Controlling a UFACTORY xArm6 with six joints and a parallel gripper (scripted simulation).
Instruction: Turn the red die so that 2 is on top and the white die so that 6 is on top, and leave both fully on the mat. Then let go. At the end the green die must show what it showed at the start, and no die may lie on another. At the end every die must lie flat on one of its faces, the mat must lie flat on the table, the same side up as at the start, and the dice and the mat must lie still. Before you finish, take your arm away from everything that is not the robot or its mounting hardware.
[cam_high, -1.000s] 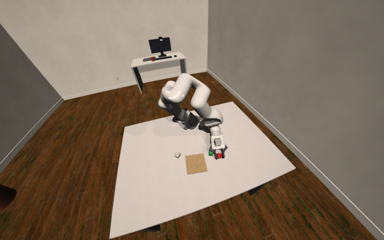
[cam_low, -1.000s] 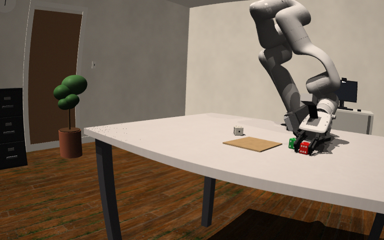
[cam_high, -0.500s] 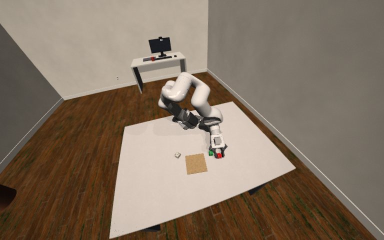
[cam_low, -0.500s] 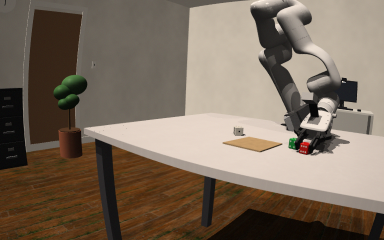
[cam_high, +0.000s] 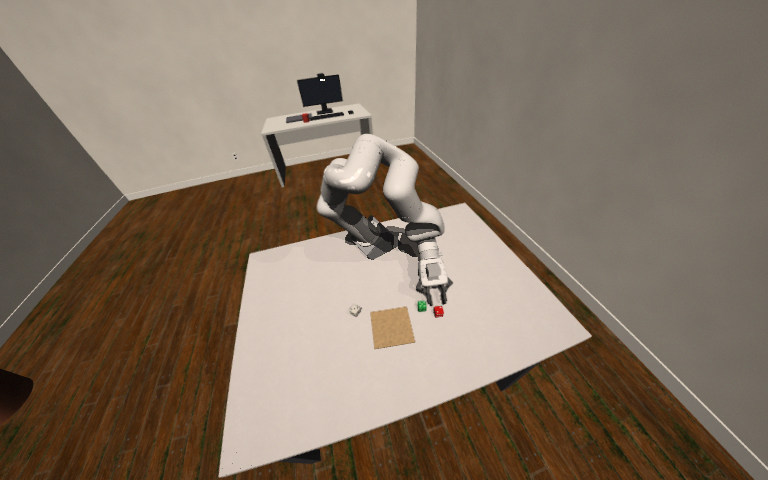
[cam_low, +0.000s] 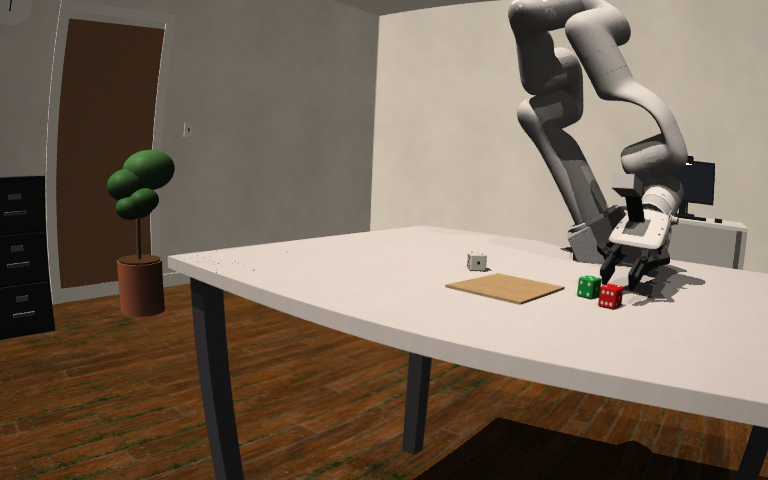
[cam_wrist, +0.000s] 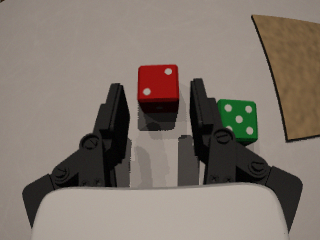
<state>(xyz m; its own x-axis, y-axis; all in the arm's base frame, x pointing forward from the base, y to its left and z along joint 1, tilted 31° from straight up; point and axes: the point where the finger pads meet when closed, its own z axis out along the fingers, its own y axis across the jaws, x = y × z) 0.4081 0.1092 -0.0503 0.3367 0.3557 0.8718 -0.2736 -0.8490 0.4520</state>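
Right now the red die is 30 mm ahead of my hand, 10 mm to the right of it and 30 mm below it. The rest, counted from my hand: green die: 10 mm behind, 50 mm to the right, 30 mm below; white die: 100 mm behind, 290 mm to the right, 30 mm below; tan mat: 10 mm ahead, 190 mm to the right, 40 mm below.
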